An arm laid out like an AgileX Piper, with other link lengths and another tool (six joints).
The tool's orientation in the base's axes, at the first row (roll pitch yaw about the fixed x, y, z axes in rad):
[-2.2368, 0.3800, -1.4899]
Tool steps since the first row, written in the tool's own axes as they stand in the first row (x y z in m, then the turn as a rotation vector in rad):
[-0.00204, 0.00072, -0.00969, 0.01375, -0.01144, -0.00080]
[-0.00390, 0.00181, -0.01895, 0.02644, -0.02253, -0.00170]
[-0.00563, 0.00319, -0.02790, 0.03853, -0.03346, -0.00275]
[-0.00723, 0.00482, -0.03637, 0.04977, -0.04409, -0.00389]
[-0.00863, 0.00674, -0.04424, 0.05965, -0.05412, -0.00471]
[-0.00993, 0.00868, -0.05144, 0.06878, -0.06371, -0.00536]
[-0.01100, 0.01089, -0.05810, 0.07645, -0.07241, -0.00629]
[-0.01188, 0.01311, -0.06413, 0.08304, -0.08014, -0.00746]
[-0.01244, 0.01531, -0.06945, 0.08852, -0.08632, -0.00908]
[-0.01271, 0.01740, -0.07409, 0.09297, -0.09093, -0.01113]
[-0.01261, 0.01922, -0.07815, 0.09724, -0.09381, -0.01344]
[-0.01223, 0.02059, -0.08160, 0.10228, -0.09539, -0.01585]
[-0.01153, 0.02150, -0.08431, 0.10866, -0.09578, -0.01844]
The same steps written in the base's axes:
[-0.00803, -0.00077, 0.00579, 0.00773, -0.01572, 0.00371]
[-0.01595, -0.00149, 0.01100, 0.01509, -0.03039, 0.00762]
[-0.02381, -0.00217, 0.01577, 0.02218, -0.04452, 0.01172]
[-0.03146, -0.00277, 0.02003, 0.02895, -0.05782, 0.01597]
[-0.03881, -0.00331, 0.02366, 0.03548, -0.06962, 0.02010]
[-0.04566, -0.00374, 0.02686, 0.04180, -0.08057, 0.02408]
[-0.05225, -0.00416, 0.02946, 0.04722, -0.09004, 0.02813]
[-0.05835, -0.00457, 0.03163, 0.05176, -0.09834, 0.03200]
[-0.06387, -0.00508, 0.03328, 0.05489, -0.10537, 0.03541]
[-0.06877, -0.00568, 0.03452, 0.05660, -0.11120, 0.03830]
[-0.07304, -0.00652, 0.03548, 0.05699, -0.11652, 0.04014]
[-0.07652, -0.00755, 0.03632, 0.05654, -0.12227, 0.04081]
[-0.07913, -0.00877, 0.03695, 0.05529, -0.12902, 0.04022]

